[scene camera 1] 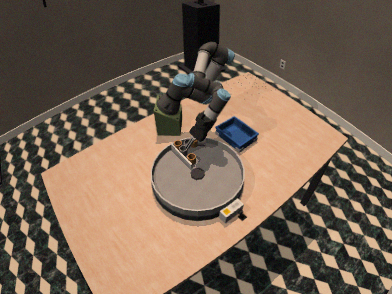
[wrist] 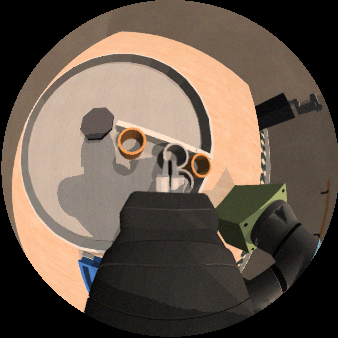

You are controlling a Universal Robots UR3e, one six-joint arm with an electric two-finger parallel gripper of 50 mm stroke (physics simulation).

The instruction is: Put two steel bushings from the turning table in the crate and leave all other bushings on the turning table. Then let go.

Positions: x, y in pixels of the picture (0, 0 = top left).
Labels:
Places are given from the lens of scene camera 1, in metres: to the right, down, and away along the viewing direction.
blue crate (scene camera 1: 236, 133): 0.22, -0.07, 1.47

